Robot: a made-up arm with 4 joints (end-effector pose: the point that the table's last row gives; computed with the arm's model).
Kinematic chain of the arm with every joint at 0, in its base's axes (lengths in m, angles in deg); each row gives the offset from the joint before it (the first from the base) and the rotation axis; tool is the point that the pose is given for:
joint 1: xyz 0 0 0.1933 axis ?
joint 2: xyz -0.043 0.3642 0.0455 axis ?
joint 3: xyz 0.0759 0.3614 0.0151 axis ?
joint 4: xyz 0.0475 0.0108 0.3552 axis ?
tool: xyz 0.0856 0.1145 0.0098
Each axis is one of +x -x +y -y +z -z.
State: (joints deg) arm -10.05 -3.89 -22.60 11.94
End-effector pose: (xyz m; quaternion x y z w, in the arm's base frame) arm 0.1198 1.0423 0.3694 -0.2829 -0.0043 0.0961 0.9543
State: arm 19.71 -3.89 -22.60 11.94
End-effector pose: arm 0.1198 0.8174 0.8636 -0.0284 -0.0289 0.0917 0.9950
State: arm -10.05 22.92 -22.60 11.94
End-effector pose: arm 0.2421 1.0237 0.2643 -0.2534 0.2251 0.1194 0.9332
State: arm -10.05 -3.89 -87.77 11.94
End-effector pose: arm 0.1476 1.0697 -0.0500 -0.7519 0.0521 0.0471 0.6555
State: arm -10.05 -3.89 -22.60 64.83
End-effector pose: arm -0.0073 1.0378 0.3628 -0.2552 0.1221 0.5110 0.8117
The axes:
joint 1: +x
joint 2: +y
joint 3: +x
joint 4: +z

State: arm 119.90 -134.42 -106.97 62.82
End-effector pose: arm 0.0750 -0.7287 0.9671 0.2283 0.2902 -0.5213 0.7693
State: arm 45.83 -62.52 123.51 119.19
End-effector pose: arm 0.0920 0.3146 0.4521 -0.0822 0.9386 -0.2332 0.2405
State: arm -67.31 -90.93 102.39 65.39
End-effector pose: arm -0.1138 0.2227 -0.0819 0.1433 -0.1680 0.9587 0.1793
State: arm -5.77 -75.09 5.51 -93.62
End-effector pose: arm -0.3413 0.6427 0.4955 0.4409 -0.4164 -0.5371 0.5863
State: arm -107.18 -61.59 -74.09 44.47
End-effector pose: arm 0.0343 -0.2136 -0.9113 0.9808 0.1292 -0.1313 0.0640
